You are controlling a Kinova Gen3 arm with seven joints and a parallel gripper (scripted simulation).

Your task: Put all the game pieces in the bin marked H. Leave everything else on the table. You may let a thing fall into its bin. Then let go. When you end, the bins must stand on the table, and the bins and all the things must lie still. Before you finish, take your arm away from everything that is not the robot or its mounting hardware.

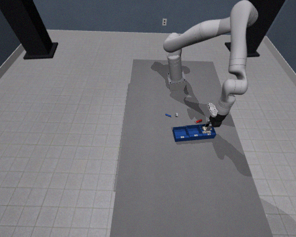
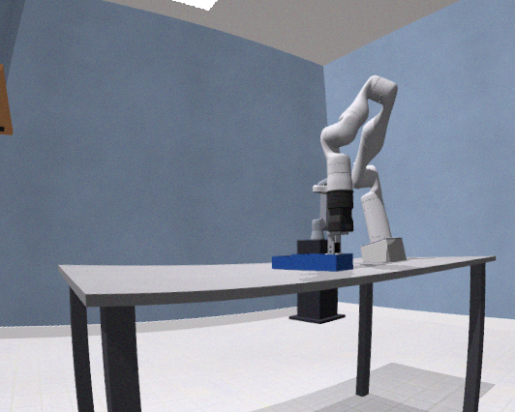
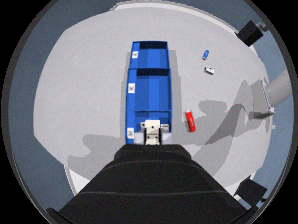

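The die lies 50 mm below my hand, 20 mm behind it and 10 mm to the right of it. The rest, counted from my hand: red cylinder (90 mm behind, 50 mm below, 20 mm to the right); then blue three-compartment bin (80 mm to the right, 40 mm below, 10 mm ahead); then grey-white piece (160 mm to the right, 150 mm behind, 50 mm below).
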